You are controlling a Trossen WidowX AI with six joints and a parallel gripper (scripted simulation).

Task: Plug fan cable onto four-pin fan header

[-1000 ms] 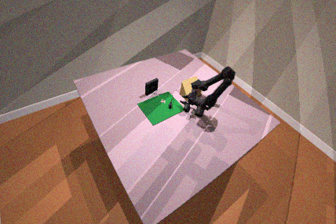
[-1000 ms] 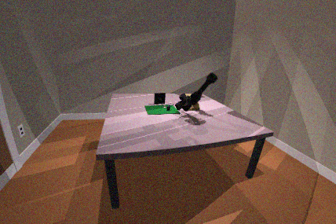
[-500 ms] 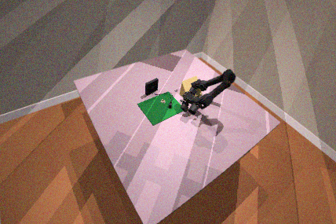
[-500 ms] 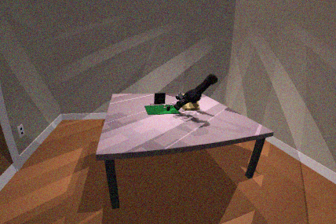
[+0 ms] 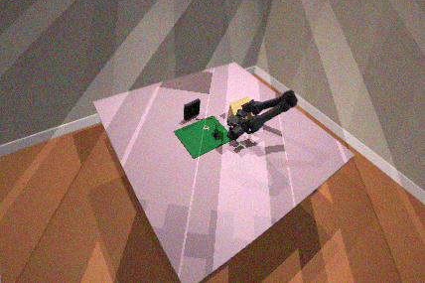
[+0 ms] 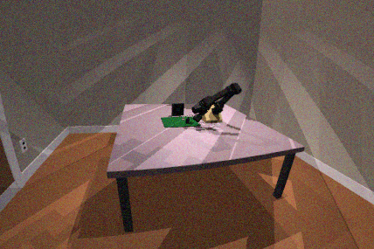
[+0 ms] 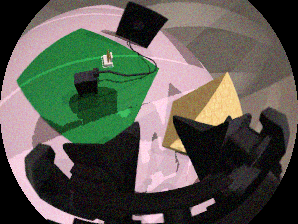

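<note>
Now: the dark plug 11 cm ahead of my gripper tip, 3 cm below it and 1 cm to the right of it. Also, from my gripper tip: four-pin header: 12 cm ahead, 9 cm to the right, 5 cm below; green board: 16 cm ahead, 7 cm below, 6 cm to the right; black fan: 24 cm to the right, 13 cm ahead.
</note>
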